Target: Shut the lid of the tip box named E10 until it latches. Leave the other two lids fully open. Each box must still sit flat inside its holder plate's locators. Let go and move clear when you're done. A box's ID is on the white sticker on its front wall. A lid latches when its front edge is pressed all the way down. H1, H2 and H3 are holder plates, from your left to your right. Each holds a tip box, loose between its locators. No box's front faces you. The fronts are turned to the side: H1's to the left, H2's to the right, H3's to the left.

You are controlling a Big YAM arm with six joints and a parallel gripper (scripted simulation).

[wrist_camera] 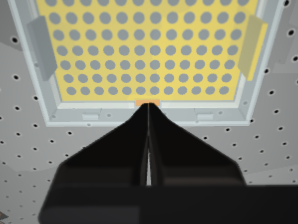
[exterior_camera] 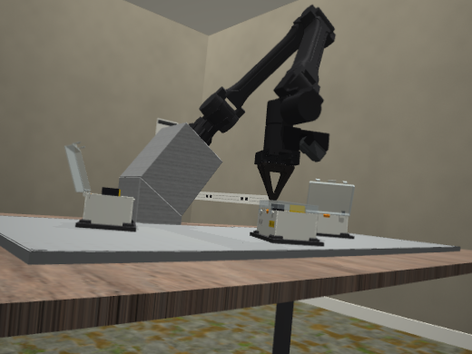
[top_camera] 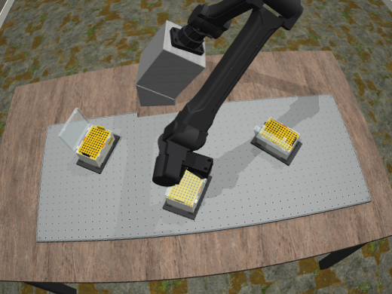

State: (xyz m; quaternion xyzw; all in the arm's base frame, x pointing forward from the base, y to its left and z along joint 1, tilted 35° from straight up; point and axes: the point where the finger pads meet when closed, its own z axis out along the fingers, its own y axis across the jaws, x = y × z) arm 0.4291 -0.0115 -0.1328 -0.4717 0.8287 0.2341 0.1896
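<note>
Right now the tip rack is 3 cm to the left of my hand, 3 cm below it and 2 cm ahead of it.
</note>
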